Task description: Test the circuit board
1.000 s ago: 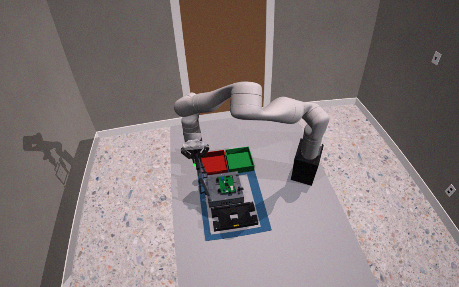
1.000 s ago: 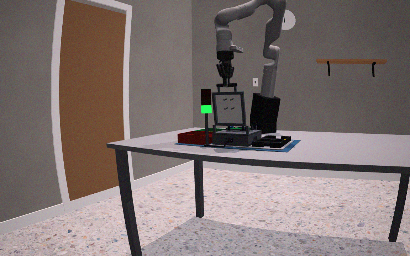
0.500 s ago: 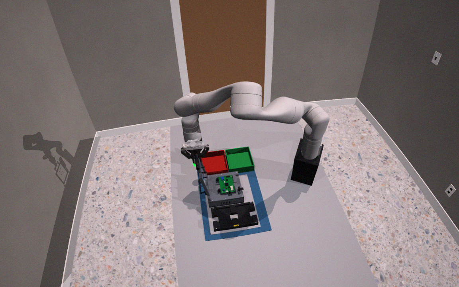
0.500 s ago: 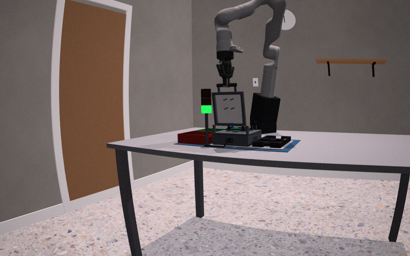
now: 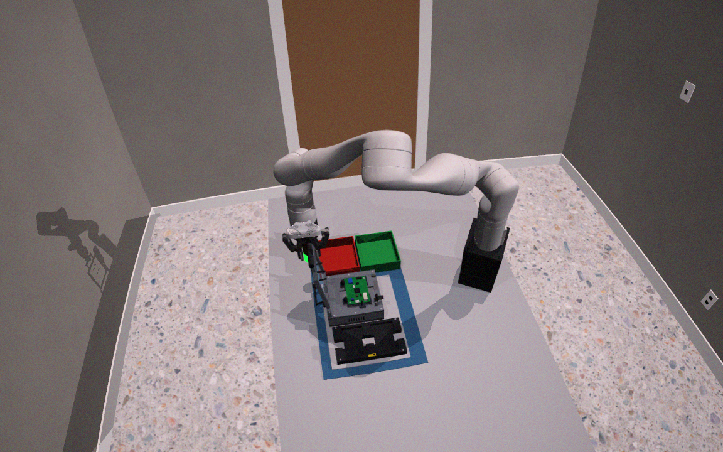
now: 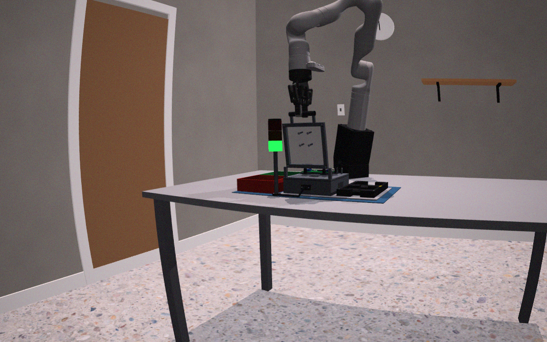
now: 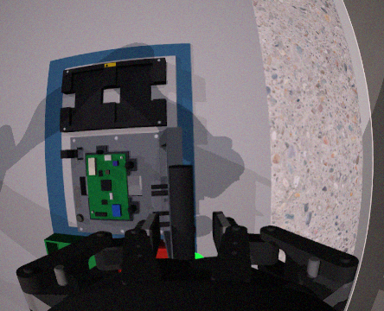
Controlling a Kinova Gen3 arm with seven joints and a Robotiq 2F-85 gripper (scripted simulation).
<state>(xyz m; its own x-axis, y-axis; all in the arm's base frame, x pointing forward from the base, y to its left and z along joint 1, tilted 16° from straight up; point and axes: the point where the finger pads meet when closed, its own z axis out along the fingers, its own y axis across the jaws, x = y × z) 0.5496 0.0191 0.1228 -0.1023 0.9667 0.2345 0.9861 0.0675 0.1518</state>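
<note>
Right now my hand is 200 mm above the green circuit board, 130 mm past it and 10 mm to the left of it. From my hand the other things lie so: red bin (260 mm below, 210 mm to the right, 70 mm behind); then latch hook (200 mm behind, 190 mm below, 40 mm to the left); then lid (90 mm below, 20 mm behind).
</note>
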